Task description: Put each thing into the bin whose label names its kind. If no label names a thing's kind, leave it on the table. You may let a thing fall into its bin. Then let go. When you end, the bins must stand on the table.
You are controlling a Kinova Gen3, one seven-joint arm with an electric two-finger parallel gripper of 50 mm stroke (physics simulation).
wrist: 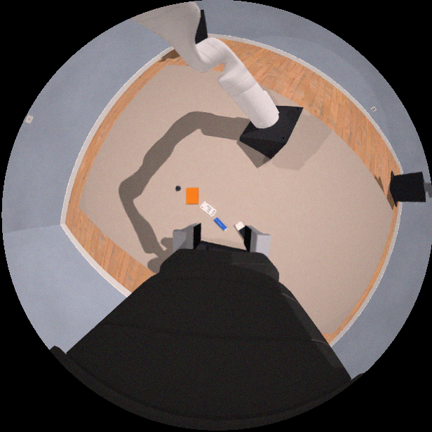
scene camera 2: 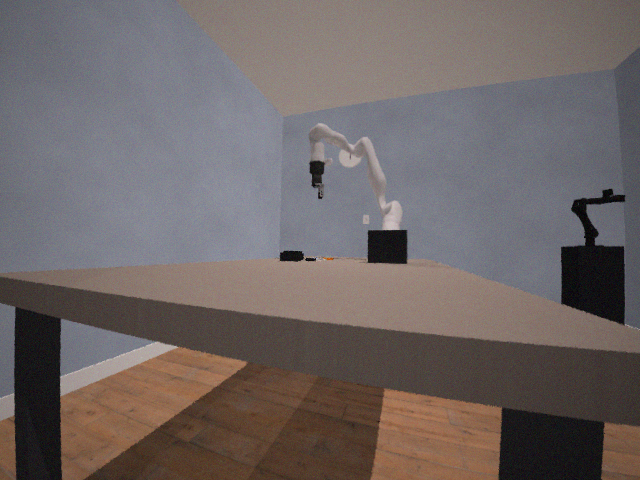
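Pixels of known places: gripper, between the fingertips: (scene camera 2: 320, 197); arm's base, origin of its link: (scene camera 2: 389, 247).
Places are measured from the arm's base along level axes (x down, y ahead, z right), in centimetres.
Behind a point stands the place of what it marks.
Observation:
My gripper (scene camera 2: 320, 192) {x -25.1, y 33.8, z -6.7 cm} (wrist: 222, 233) is open and empty, high above the table. In the wrist view an orange block (wrist: 192, 196) lies near the middle, with a small dark round thing (wrist: 178, 188) to its left. A white thing with dark marks (wrist: 208, 209) lies below and right of the orange block, then a blue thing (wrist: 220, 224). A white and black thing (wrist: 240, 226) lies beside the right finger, which hides part of it. The black bins (scene camera 2: 291, 255) {x 4.7, y 39.8, z -24.8 cm} stand on the table in the scene view; the gripper body seems to hide them in the wrist view. Their labels cannot be read.
The arm's black base block (scene camera 2: 387, 246) {x -0.2, y -0.6, z -8.3 cm} (wrist: 276, 131) stands on the table (scene camera 2: 320, 294) {x 7.4, y -5.6, z -92.5 cm} (wrist: 300, 225). Another black arm (scene camera 2: 586, 219) stands on a black pedestal (scene camera 2: 592, 279) (wrist: 409, 187) at the right. The arm's shadow falls on the table.

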